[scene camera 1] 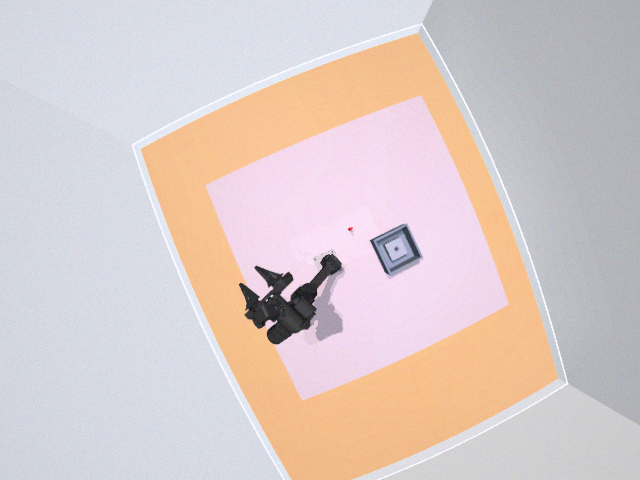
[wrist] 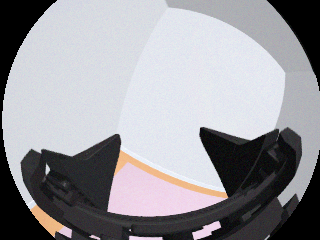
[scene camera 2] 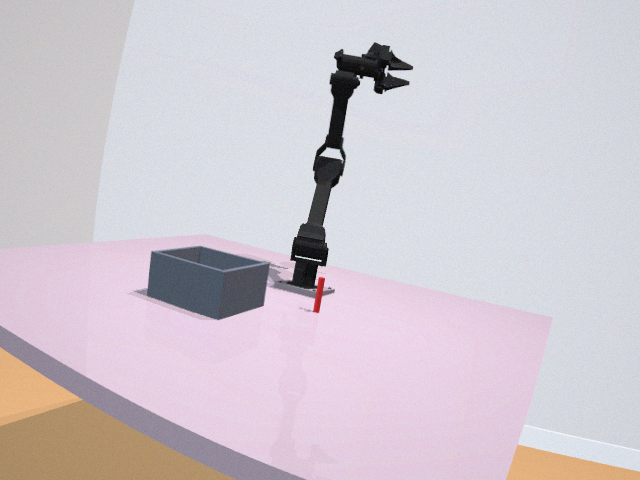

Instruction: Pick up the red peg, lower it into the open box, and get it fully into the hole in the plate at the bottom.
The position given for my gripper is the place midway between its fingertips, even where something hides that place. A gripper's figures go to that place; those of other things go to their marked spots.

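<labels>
My gripper (scene camera 1: 247,275) is 0.76 m from the lens, and there's a grey box (scene camera 1: 403,231) that's 1.41 m from the lens.
</labels>
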